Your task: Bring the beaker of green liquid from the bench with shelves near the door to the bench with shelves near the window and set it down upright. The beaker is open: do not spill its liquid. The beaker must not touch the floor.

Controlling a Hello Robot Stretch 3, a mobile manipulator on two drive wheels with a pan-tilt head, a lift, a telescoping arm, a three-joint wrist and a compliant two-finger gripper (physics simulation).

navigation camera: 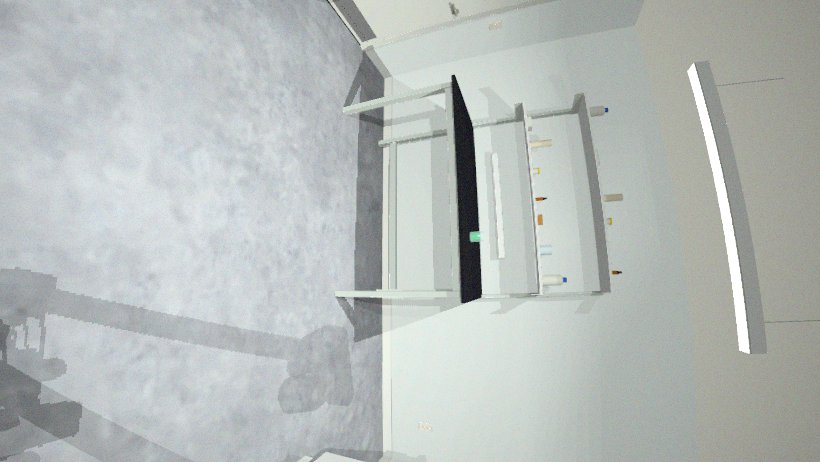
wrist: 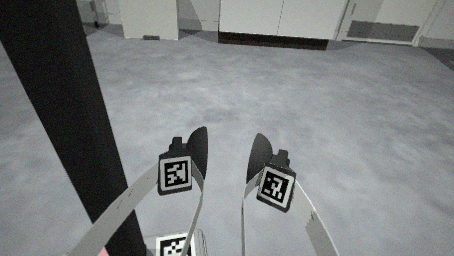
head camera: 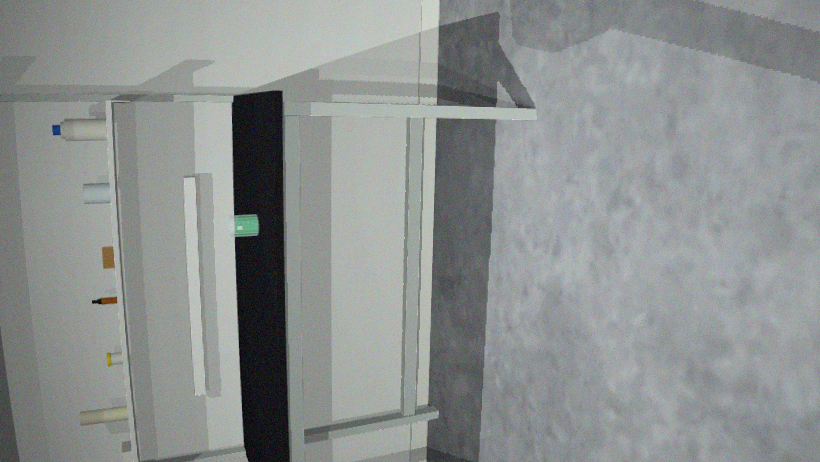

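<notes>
The beaker of green liquid [head camera: 246, 225] [navigation camera: 475, 236] stands upright on the black top of a bench with shelves [head camera: 261, 344] [navigation camera: 466, 172]; the head and navigation views are turned sideways. Clear glass shows above the green liquid. My gripper [wrist: 229, 148] is open in the wrist view, its two fingertips apart with floor visible between them. It is away from the beaker, which does not show in the wrist view. The second bench cannot be made out in these views.
Bottles and small containers stand on the shelf [head camera: 123, 275] [navigation camera: 530, 200] above the bench. A white panel with a handle [navigation camera: 453, 8] is beyond the bench's far end. In the wrist view are white cabinets [wrist: 280, 17], a door [wrist: 382, 25] and a black mast [wrist: 65, 100] at left.
</notes>
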